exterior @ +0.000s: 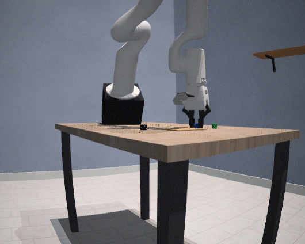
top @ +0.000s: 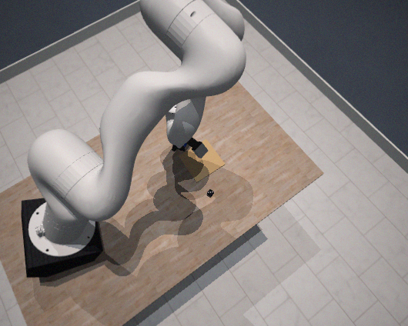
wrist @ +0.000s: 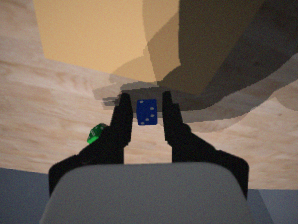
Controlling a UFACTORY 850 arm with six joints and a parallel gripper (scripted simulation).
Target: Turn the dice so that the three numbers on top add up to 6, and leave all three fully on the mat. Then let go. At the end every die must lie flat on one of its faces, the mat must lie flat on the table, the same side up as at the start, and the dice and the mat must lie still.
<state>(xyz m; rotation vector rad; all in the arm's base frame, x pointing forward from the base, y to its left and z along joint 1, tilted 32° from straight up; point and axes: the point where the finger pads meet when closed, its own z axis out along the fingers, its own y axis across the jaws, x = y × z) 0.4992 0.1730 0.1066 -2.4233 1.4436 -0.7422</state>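
My hand is 1 cm to the right of the blue die and 1 cm above it. From my hand the other things lie so: black die (23 cm to the right, 1 cm below); then tan mat (9 cm to the right, 3 cm ahead, 2 cm below); then green die (7 cm to the left, 4 cm ahead, 1 cm below).
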